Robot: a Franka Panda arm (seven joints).
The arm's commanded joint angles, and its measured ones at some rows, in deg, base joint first. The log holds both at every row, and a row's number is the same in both.
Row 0, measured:
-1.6 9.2 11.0 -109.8 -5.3 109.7 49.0
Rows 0 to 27, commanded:
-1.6 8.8 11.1 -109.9 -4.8 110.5 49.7
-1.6 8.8 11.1 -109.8 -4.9 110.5 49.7
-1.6 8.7 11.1 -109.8 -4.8 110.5 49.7
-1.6 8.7 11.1 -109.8 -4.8 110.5 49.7
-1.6 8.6 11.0 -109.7 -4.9 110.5 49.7
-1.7 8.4 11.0 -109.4 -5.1 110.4 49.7
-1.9 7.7 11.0 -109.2 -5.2 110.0 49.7
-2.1 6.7 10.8 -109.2 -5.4 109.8 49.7
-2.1 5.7 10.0 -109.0 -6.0 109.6 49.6
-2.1 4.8 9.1 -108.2 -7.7 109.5 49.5
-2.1 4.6 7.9 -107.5 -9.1 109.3 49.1
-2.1 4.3 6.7 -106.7 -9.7 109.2 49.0
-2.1 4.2 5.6 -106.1 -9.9 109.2 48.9
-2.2 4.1 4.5 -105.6 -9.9 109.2 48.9
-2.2 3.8 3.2 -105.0 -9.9 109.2 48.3
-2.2 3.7 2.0 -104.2 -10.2 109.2 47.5
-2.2 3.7 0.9 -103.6 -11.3 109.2 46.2
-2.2 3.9 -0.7 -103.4 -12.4 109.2 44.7
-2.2 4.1 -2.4 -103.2 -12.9 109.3 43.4
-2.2 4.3 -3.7 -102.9 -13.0 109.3 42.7
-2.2 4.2 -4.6 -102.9 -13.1 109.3 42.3
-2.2 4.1 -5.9 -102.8 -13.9 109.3 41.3
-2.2 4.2 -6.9 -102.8 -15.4 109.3 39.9
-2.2 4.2 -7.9 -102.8 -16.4 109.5 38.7
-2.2 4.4 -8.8 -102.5 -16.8 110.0 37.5
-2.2 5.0 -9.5 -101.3 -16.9 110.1 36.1
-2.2 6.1 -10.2 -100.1 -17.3 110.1 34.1
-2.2 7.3 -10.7 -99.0 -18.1 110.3 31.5
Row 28, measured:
-2.4 4.1 -9.3 -103.0 -16.0 109.9 36.9
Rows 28 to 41, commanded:
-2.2 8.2 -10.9 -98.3 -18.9 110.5 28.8
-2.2 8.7 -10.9 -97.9 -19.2 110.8 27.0
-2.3 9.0 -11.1 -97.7 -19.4 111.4 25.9
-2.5 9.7 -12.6 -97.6 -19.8 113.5 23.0
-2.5 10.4 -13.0 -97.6 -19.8 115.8 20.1
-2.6 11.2 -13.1 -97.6 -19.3 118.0 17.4
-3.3 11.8 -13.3 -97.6 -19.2 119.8 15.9
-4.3 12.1 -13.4 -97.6 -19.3 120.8 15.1
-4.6 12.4 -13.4 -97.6 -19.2 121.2 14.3
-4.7 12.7 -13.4 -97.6 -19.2 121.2 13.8
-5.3 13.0 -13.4 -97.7 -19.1 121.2 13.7
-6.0 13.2 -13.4 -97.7 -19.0 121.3 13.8
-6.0 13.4 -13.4 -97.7 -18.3 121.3 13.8
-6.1 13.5 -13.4 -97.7 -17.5 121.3 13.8
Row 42, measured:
-5.1 12.7 -13.8 -98.8 -18.8 120.8 14.9
